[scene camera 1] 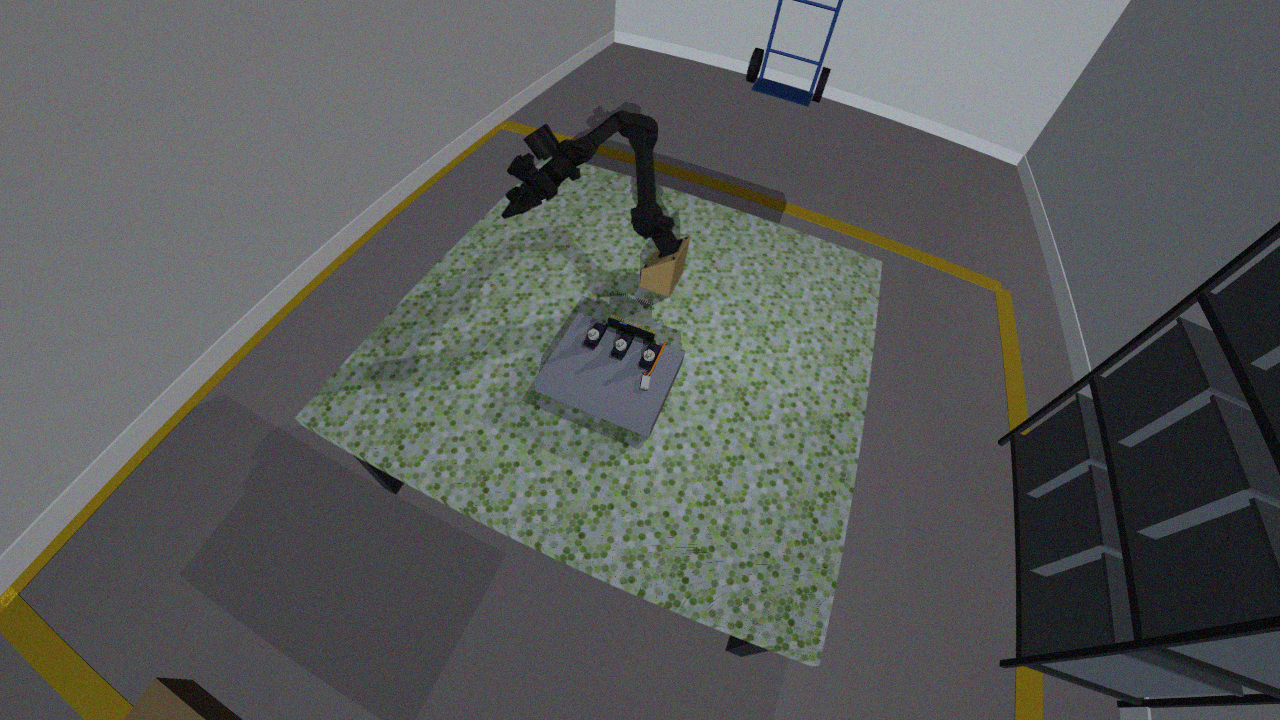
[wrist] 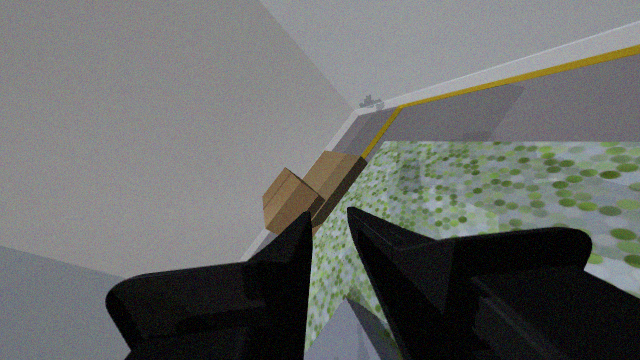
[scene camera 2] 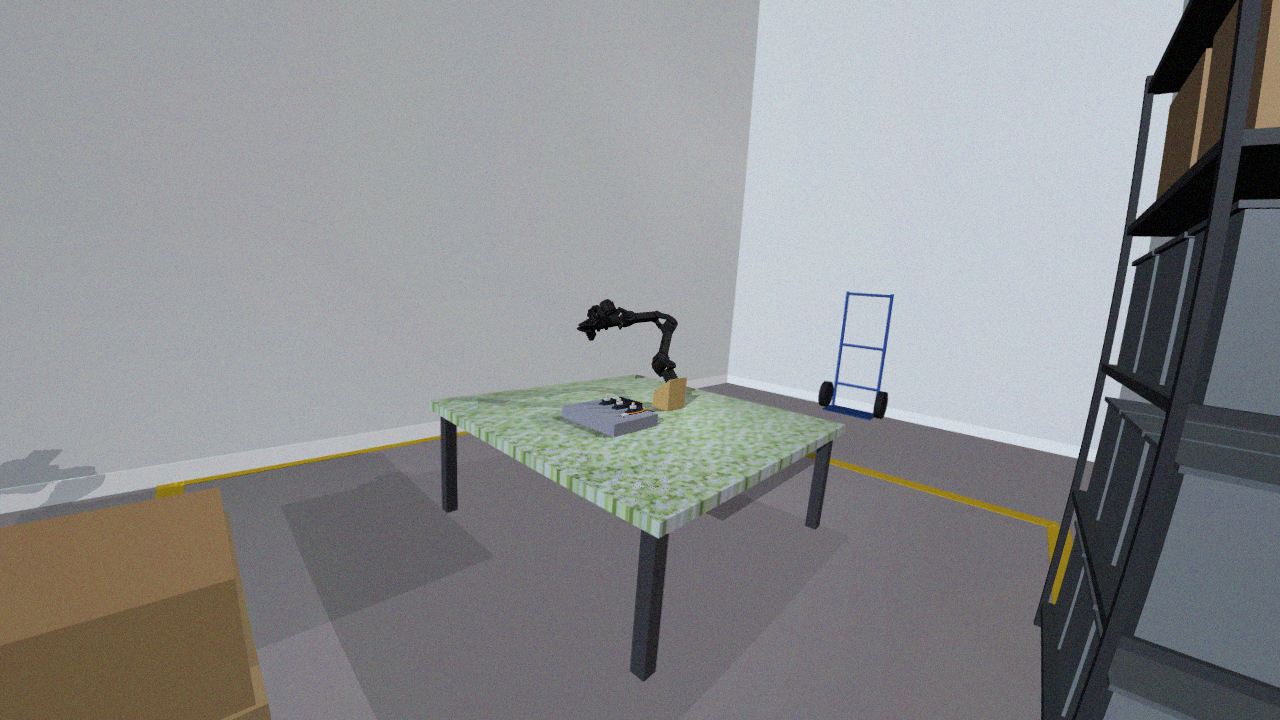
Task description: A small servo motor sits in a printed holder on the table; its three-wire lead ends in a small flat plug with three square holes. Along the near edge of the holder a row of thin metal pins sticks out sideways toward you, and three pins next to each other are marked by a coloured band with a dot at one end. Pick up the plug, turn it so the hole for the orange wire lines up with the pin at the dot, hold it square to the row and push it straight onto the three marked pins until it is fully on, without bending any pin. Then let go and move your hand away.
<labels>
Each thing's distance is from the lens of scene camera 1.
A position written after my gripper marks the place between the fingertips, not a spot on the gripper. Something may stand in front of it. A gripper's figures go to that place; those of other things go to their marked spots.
my gripper (scene camera 1: 504, 216): 113 cm
grey printed holder (scene camera 1: 591, 380): 117 cm
</labels>
